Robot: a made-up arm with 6 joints.
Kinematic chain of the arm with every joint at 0, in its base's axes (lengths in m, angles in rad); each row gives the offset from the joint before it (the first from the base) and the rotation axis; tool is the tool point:
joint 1: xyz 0 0 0.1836 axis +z
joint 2: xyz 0 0.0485 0 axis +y
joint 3: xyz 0 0 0.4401 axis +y
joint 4: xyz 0 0 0.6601 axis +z
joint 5: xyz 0 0 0 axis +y
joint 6: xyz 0 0 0.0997 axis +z
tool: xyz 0 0 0
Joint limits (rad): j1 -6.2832..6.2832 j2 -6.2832..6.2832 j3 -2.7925..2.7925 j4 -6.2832..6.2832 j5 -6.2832..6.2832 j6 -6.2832..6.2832
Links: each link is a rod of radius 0.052 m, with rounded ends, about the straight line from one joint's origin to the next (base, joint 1, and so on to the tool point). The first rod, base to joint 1, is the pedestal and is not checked.
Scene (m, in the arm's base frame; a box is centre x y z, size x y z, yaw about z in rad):
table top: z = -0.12
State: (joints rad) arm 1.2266 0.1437 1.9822 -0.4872 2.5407 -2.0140
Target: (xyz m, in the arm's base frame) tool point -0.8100 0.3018 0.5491
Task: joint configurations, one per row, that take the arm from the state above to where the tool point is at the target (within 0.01 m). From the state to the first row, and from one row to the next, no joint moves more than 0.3 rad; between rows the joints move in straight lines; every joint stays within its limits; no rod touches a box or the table.
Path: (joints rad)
1: 1.4829 0.2209 1.7898 -0.4678 2.4704 -2.0140
2: 1.7392 0.2980 1.5975 -0.4485 2.4001 -2.0140
3: 1.9956 0.3752 1.4051 -0.4291 2.3297 -2.0140
4: 2.2519 0.4524 1.2127 -0.4098 2.2594 -2.0140
5: 2.5082 0.5295 1.0204 -0.3904 2.1891 -2.0140
6: 2.7645 0.6067 0.8280 -0.3710 2.1188 -2.0140

